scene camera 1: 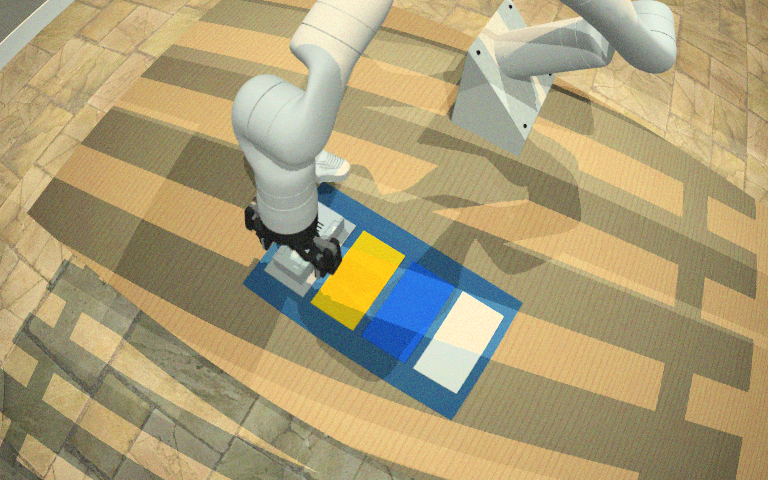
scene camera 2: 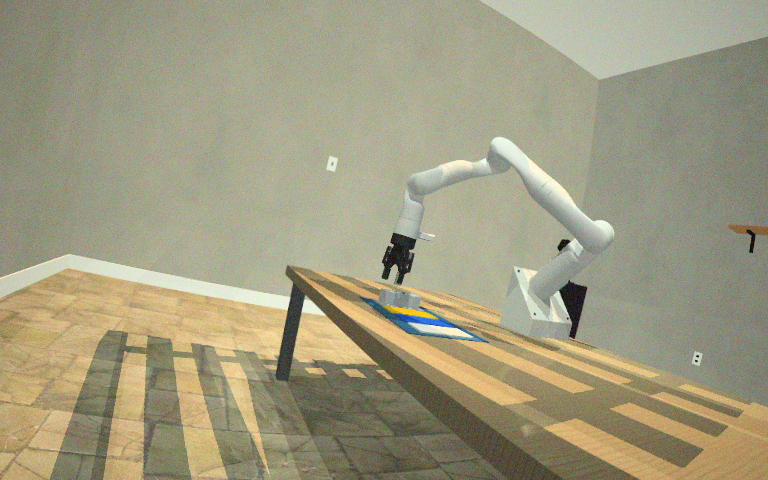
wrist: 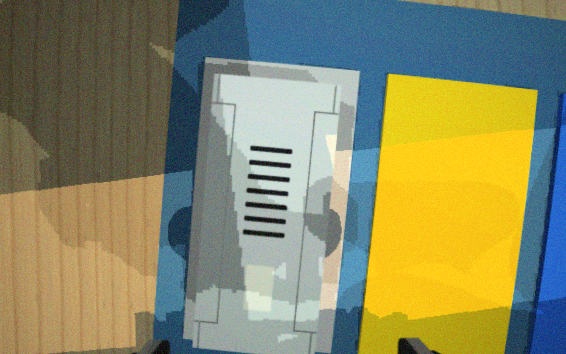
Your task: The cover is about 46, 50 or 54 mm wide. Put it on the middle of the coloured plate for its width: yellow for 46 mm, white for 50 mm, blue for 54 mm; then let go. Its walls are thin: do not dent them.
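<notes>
The light grey cover (scene camera 1: 291, 262) (scene camera 2: 389, 296) (wrist: 280, 120), with black slots, stands upright on a grey plate (wrist: 348, 115) at one end of the blue board. The gripper hides part of it in scene camera 1. The yellow plate (scene camera 1: 362, 277) (scene camera 2: 410, 312) (wrist: 450, 200) is beside it, then the blue plate (scene camera 1: 410, 308) (scene camera 2: 427, 320) (wrist: 554, 225), then the white plate (scene camera 1: 461, 339) (scene camera 2: 438, 330). My gripper (scene camera 1: 291, 243) (scene camera 2: 392, 279) (wrist: 285, 346) is open and empty, above the cover and apart from it. In the wrist view the cover lies left of the middle between the fingertips.
The dark blue board (scene camera 1: 351, 342) (scene camera 2: 390, 320) (wrist: 400, 40) carries the plates and lies on the striped wooden table (scene camera 1: 594, 350) (scene camera 2: 492, 373) (wrist: 80, 280). The arm's white base (scene camera 1: 487, 107) (scene camera 2: 523, 308) stands behind the board. A table edge runs past the board's near side.
</notes>
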